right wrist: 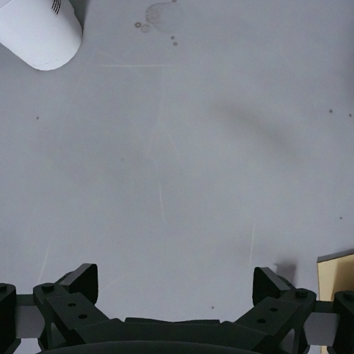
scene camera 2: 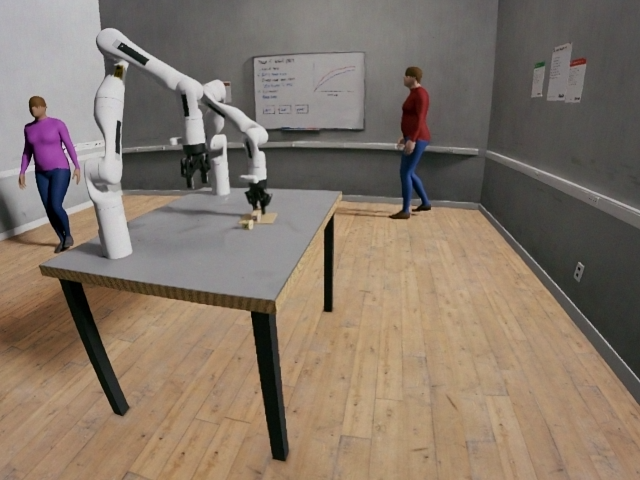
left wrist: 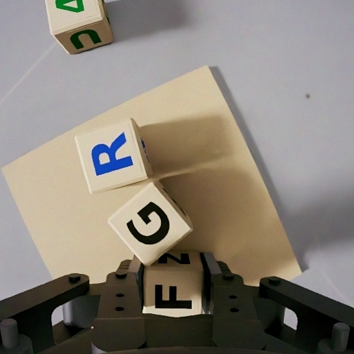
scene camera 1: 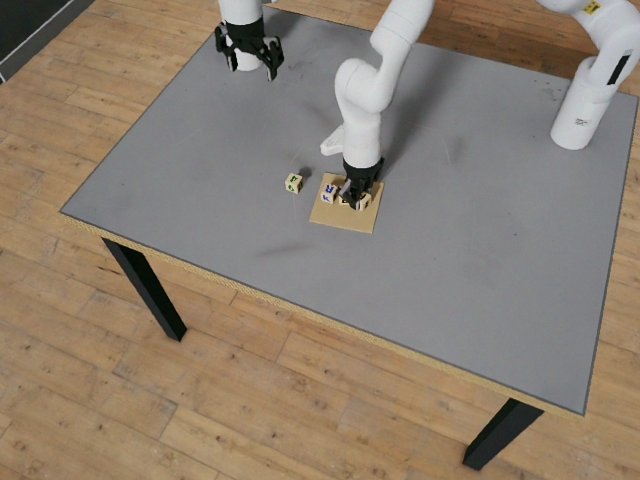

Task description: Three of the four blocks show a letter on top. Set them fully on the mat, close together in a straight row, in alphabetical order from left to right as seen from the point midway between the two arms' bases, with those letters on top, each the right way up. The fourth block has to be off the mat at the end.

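Places are measured from the left arm's base along level axes (x back, y right, z up), in millimetres.
Where they show: left gripper, between the fingertips: [scene camera 1: 359, 202]; right gripper, between the fingertips: [scene camera 2: 198, 186] [scene camera 1: 253, 74]; left arm's base, origin of its link: [scene camera 2: 221, 193] [scene camera 1: 569, 135]; right arm's base, origin of its link: [scene camera 2: 119, 253] [scene camera 1: 247, 59].
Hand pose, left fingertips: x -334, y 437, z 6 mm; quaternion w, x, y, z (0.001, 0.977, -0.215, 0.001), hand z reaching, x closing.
Each offset is from my left fingertips to the top centre of the thing. Level surfaces: height alone.
My left gripper [left wrist: 173, 268] [scene camera 1: 352, 200] [scene camera 2: 262, 207] is shut on the F block @[dz +28, dx -2, dy -4 mm] [left wrist: 173, 300] [scene camera 1: 364, 202] at the mat. The black G block @[dz +28, dx +2, dy +33 mm] [left wrist: 150, 222] [scene camera 1: 343, 200] sits turned askew, one corner against or very near the F block and a finger. The blue R block @[dz +28, dx -2, dy +70 mm] [left wrist: 112, 155] [scene camera 1: 328, 193] stands beside the G block on the tan mat @[dz -2, dx -2, dy +29 mm] [left wrist: 45, 200] [scene camera 1: 341, 219] [scene camera 2: 268, 219] [right wrist: 327, 280]. The block with a green 4 on top [left wrist: 77, 25] [scene camera 1: 293, 183] [scene camera 2: 248, 225] is off the mat. My right gripper [right wrist: 174, 283] [scene camera 1: 251, 72] [scene camera 2: 197, 183] is open and empty, high above the table.
The grey table @[dz -6 mm] [scene camera 1: 454, 268] [scene camera 2: 206, 258] carries both arms. The left arm's white base [scene camera 1: 576, 124] shows at the right in scene camera 1. Two people [scene camera 2: 416, 118] [scene camera 2: 49, 149] stand beyond the table, away from the blocks.
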